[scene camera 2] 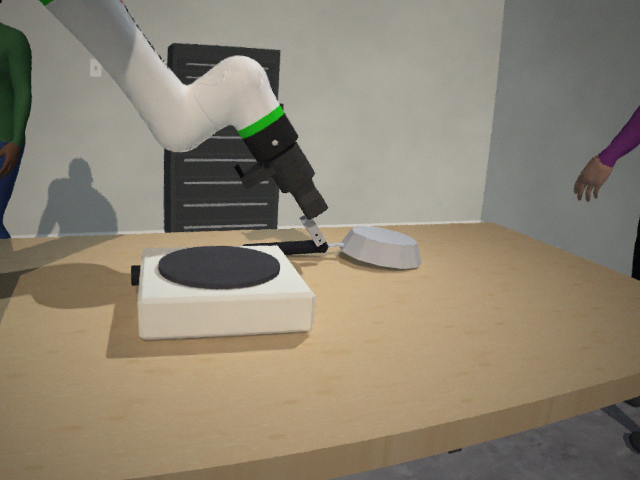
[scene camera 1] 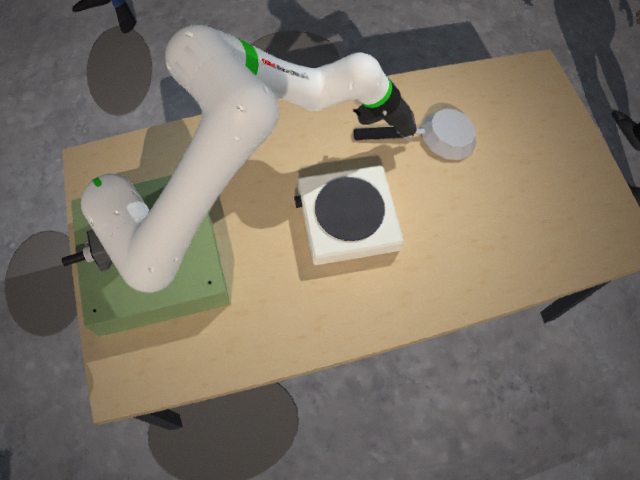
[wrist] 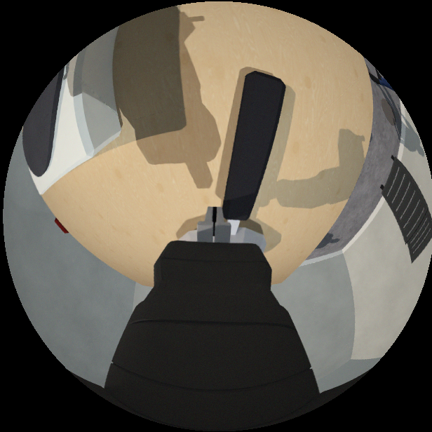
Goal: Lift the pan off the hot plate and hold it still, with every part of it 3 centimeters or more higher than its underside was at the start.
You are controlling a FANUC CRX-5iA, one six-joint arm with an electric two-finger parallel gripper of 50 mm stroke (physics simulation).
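Frame: origin at the arm's base, x back, y right, z up, level; centimetres.
Seen in the pictures: gripper, between the fingertips: (scene camera 2: 321,243) (scene camera 1: 409,137).
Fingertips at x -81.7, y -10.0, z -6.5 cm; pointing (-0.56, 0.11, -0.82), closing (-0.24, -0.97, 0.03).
Observation:
Offsets run from my fingertips to a thing's middle. "spot": to the spot under its first point. Level surfaces: height alone.
The grey pan {dx -3.7, dy -1.8, dz -1.8 cm} (scene camera 1: 453,129) (scene camera 2: 382,248) lies bottom up on the table, off the hot plate, behind it and to the right in scene camera 2. A small part of the pan (wrist: 252,238) shows beside the fingers in the wrist view. Its black handle {dx +6.0, dy -4.9, dz -2.1 cm} (scene camera 1: 374,133) (scene camera 2: 302,246) (wrist: 255,145) points left, low over the table. The white hot plate {dx +26.4, dy +17.5, dz -0.3 cm} (scene camera 1: 356,252) (scene camera 2: 222,315) (wrist: 67,145) has a bare dark disc {spot: dx +25.9, dy +17.8, dz +3.4 cm} (scene camera 1: 349,208) (scene camera 2: 219,266). My gripper (scene camera 1: 410,135) (scene camera 2: 319,244) (wrist: 214,215) is shut and empty. Its fingertips are together, beside the pan end of the handle; touching cannot be told.
The wooden table {dz -3.9 cm} (scene camera 1: 491,232) (scene camera 2: 413,361) carries the green base block (scene camera 1: 155,310) under the arm at the left in scene camera 1. The hot plate's black knob {dx +37.4, dy +9.8, dz -0.4 cm} (scene camera 1: 298,201) (scene camera 2: 135,274) sticks out on its left side. A dark cabinet (scene camera 2: 222,191) stands behind the table.

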